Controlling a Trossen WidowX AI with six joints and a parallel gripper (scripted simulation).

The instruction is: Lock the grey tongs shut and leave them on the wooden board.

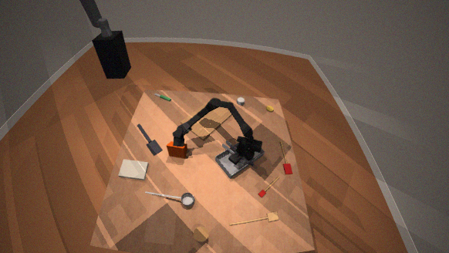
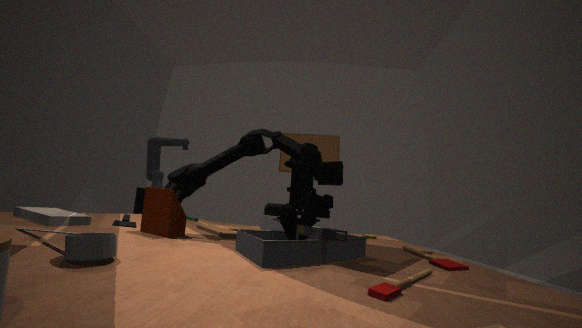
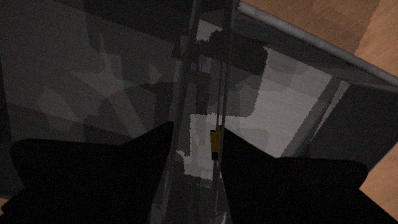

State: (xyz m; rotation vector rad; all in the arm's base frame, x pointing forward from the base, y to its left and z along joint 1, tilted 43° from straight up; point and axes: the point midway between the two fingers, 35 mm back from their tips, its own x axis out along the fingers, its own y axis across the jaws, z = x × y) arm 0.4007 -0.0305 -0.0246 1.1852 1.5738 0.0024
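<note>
The grey roasting tin is 1 cm ahead of my gripper tip and 2 cm to the left of it. The rest, counted from my gripper tip: yellow disc: 34 cm ahead, 51 cm to the left, 2 cm below; black spatula: 64 cm behind, 13 cm to the left, 2 cm below; wooden board: 21 cm behind, 37 cm to the left, 2 cm below.
</note>
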